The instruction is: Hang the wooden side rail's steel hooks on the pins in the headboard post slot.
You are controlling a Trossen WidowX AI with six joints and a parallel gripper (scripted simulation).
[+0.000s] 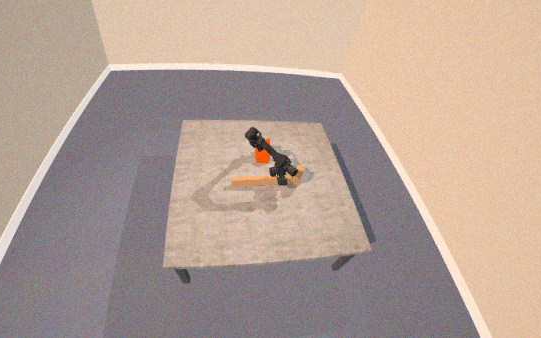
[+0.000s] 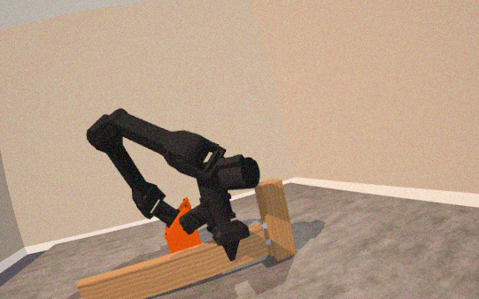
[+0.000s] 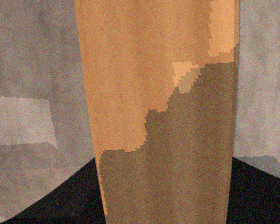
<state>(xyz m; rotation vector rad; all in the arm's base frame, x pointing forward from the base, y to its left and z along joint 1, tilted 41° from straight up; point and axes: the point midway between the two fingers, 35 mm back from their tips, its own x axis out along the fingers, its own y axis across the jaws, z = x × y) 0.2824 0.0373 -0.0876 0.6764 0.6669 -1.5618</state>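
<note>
My gripper tip is 10 mm short of the headboard post, 120 mm to the right of it and 40 mm below it.
</note>
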